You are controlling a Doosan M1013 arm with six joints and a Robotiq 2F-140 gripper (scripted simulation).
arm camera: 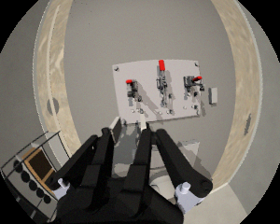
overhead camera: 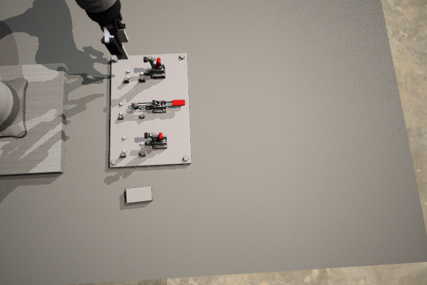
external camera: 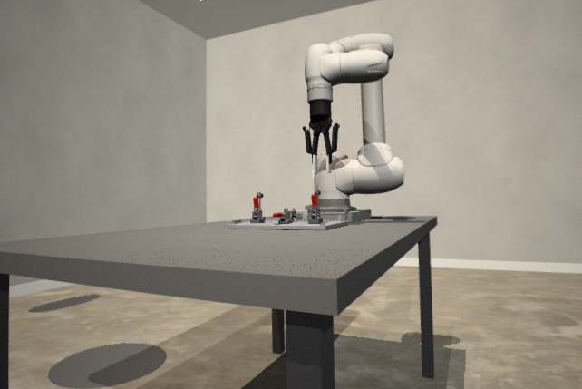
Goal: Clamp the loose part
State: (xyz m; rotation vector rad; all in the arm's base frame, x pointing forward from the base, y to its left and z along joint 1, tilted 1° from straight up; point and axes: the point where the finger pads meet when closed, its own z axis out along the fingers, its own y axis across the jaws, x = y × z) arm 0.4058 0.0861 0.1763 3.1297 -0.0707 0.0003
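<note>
Right now the flat grey part is 10 mm behind my hand, 370 mm to the right of it and 210 mm below it. Also, from my hand: toggle clamp (60 mm ahead, 220 mm to the right, 150 mm below); then light grey fixture plate (40 mm ahead, 110 mm to the right, 210 mm below).
</note>
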